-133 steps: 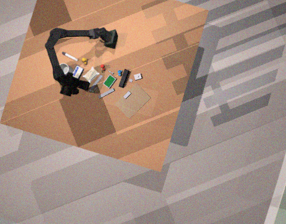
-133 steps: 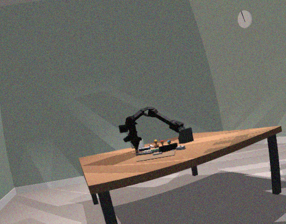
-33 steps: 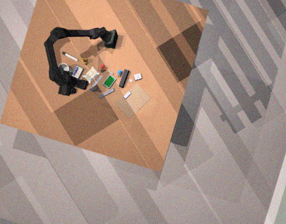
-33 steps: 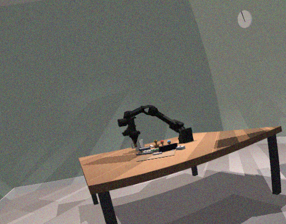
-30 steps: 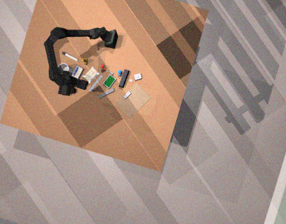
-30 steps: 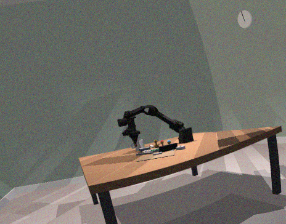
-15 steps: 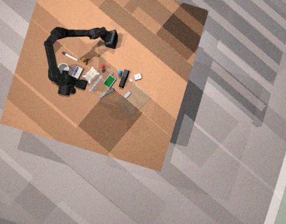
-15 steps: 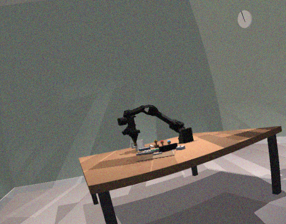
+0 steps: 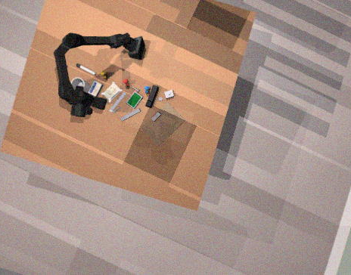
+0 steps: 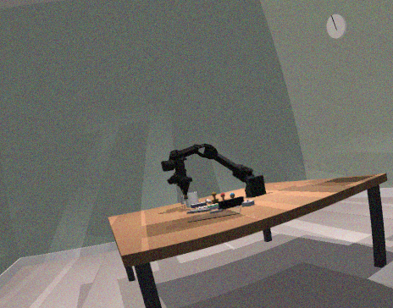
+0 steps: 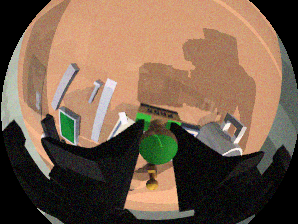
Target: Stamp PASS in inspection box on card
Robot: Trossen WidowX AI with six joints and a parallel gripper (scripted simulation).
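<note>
The green ink pad lies 8 cm behind my gripper tip, 21 cm to the left of it and 8 cm below it. The rest, counted from my gripper tip: white card 9 cm behind, 5 cm to the left, 9 cm below; then red-knobbed stamp 17 cm behind, 14 cm to the left, 7 cm below; then mug 6 cm behind, 13 cm to the right, 5 cm below.
</note>
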